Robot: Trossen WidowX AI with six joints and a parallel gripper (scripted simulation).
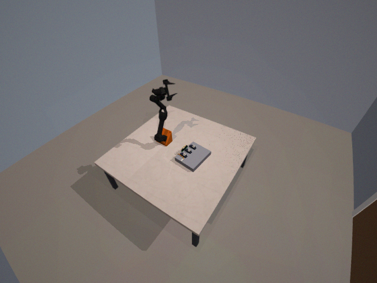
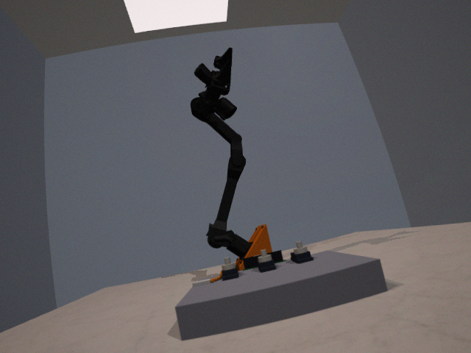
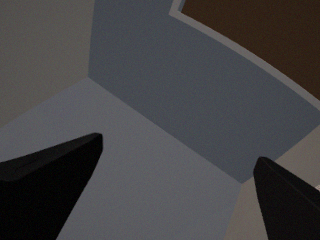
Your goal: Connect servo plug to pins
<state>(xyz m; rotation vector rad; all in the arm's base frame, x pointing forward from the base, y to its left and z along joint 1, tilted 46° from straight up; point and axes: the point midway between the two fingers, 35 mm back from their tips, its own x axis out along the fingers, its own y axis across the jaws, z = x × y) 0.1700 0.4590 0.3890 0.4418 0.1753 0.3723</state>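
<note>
The grey printed holder lies 660 mm below my gripper tip, 260 mm ahead of it and 90 mm to the right of it.
</note>
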